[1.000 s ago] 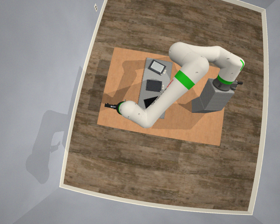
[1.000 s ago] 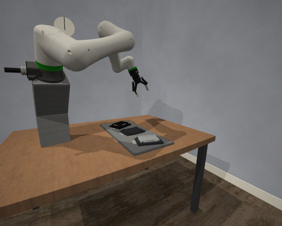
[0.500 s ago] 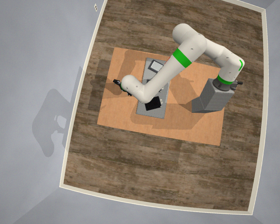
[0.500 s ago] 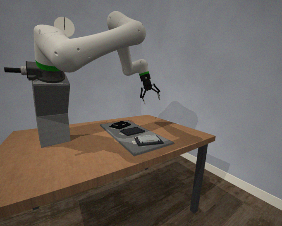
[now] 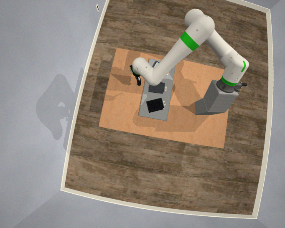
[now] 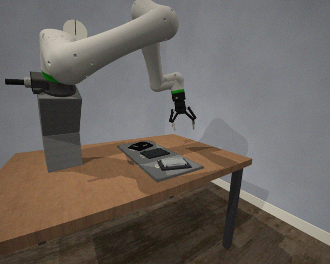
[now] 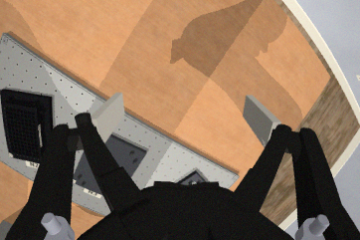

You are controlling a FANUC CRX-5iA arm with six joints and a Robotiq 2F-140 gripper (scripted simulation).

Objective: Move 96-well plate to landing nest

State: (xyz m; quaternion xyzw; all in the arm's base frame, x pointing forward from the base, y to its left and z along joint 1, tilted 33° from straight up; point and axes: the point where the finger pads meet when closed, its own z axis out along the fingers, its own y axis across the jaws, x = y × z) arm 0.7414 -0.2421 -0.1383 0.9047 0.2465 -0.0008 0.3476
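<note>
My gripper is now 260 mm past the white 96-well plate M06, 170 mm to the left of it and 140 mm above it. From my hand the other things lie so: dark plate nest N1 (260 mm behind, 170 mm to the right, 150 mm below); then dark landing nest N3 (230 mm behind, 150 mm below, 40 mm to the left); then black 96-well plate M09 (240 mm to the left, 220 mm behind, 140 mm below).
</note>
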